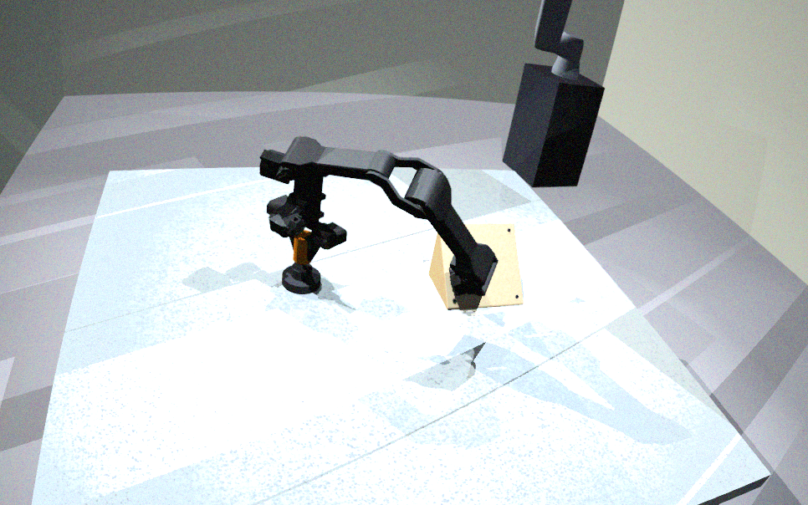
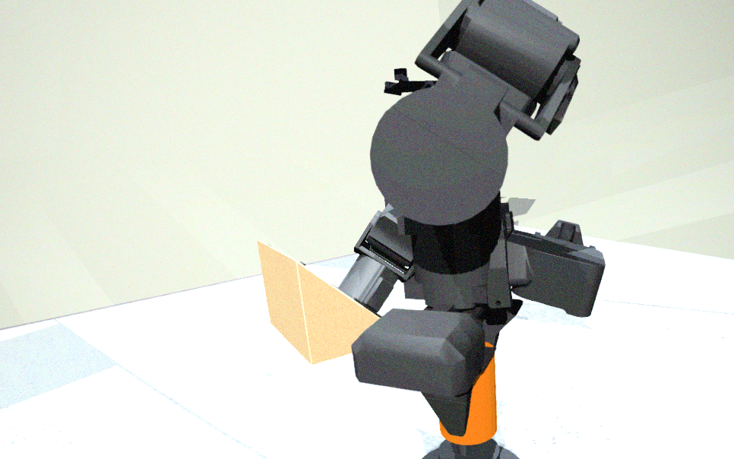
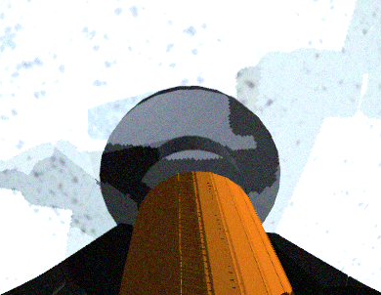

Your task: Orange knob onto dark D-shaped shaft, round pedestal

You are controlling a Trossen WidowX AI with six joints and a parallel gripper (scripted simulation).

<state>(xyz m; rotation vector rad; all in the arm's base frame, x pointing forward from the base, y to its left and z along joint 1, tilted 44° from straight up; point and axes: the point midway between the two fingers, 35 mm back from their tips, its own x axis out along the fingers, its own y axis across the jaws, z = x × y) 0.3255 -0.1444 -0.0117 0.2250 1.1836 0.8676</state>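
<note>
My gripper tip is now 2 cm below the orange knob. From my gripper tip the other things lie so: round dark pedestal (4 cm below).
</note>
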